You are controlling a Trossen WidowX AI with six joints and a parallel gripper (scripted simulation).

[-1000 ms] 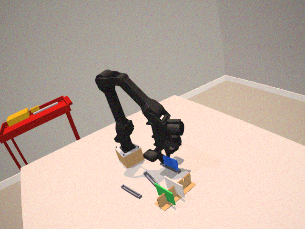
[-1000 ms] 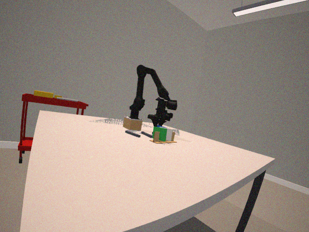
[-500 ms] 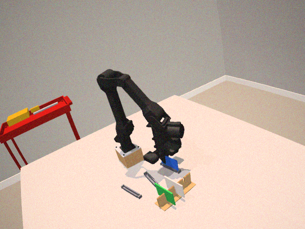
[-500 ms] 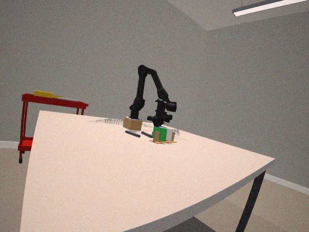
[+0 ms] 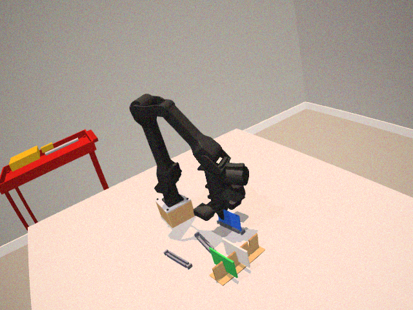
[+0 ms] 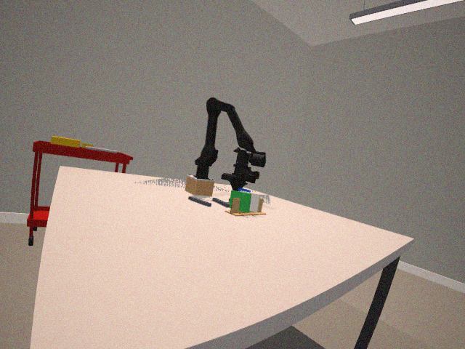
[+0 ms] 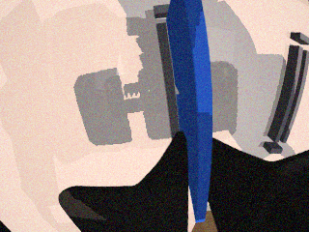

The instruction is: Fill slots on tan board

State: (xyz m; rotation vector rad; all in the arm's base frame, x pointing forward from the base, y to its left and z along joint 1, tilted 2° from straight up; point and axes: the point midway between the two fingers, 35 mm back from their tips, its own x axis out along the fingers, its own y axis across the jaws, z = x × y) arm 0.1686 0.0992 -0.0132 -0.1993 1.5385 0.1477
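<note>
Now: the white board 170 mm ahead of my gripper tip, 70 mm to the right of it and 10 mm above it. Round my gripper tip: green board: 180 mm ahead, 120 mm to the right, 10 mm above; tan board: 170 mm ahead, 70 mm to the right, 10 mm below; blue board: 20 mm ahead, 10 mm to the left, 10 mm above.
</note>
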